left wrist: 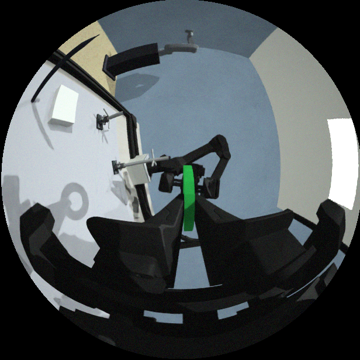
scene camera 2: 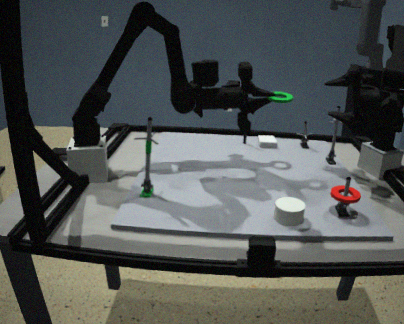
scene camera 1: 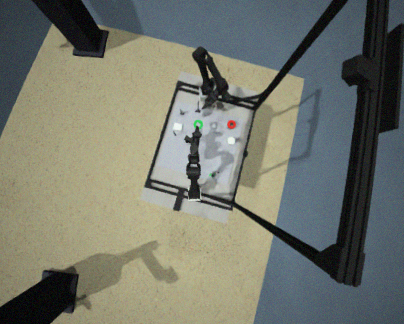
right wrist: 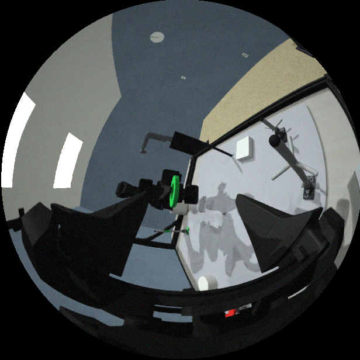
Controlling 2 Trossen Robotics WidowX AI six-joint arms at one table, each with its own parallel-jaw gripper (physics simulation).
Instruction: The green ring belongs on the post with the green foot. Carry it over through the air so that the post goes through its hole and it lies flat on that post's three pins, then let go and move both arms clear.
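Pixels of known places: left gripper, fingertip midpoint: (scene camera 2: 275,96) (scene camera 1: 197,126); right gripper, fingertip midpoint: (scene camera 2: 326,98) (scene camera 1: 203,108); left arm's base, origin of the base link: (scene camera 2: 86,142) (scene camera 1: 194,194); right arm's base, origin of the base link: (scene camera 2: 383,146).
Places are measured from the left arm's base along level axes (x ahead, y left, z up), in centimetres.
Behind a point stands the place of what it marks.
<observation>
The green ring (scene camera 1: 201,123) @[x 52.7, y -6.1, z 11.9 cm] (scene camera 2: 282,100) @[x 51.1, y -7.1, z 11.5 cm] (left wrist: 188,215) (right wrist: 177,185) is held flat, high above the white board. My left gripper (scene camera 1: 197,128) @[x 50.9, y -2.9, z 11.6 cm] (scene camera 2: 271,98) @[x 50.9, y -2.9, z 11.6 cm] (left wrist: 187,197) is shut on the ring's near edge. The post with the green foot (scene camera 2: 148,147) @[x 15.4, y -17.1, z 3.8 cm] (right wrist: 187,230) stands upright at the board's left in scene camera 2, well apart from the ring; its green foot (scene camera 1: 211,175) @[x 14.5, y -14.2, z -7.8 cm] (scene camera 2: 146,192) @[x 14.7, y -15.8, z -7.9 cm] also shows. Its pins near the foot are too small to make out clearly. My right gripper (scene camera 2: 328,99) @[x 64.7, y -7.5, z 12.3 cm] is open and empty, facing the ring from the right in scene camera 2.
A red ring (scene camera 2: 345,200) @[x 55.5, y -35.3, z -3.7 cm] is on a short post at the front right in scene camera 2, beside a white cylinder (scene camera 1: 231,140) @[x 43.8, y -32.0, z -5.0 cm] (scene camera 2: 289,212) @[x 42.0, y -34.7, z -5.2 cm]. A white block (scene camera 1: 177,127) @[x 56.3, y 14.1, z -6.5 cm] (scene camera 2: 267,141) @[x 56.0, y 11.1, z -6.5 cm] and two bare posts, one short (scene camera 2: 305,135) @[x 69.0, y 9.1, z -4.2 cm] and one taller (scene camera 2: 333,145) @[x 71.6, y -4.4, z -2.9 cm], stand farther back.
</observation>
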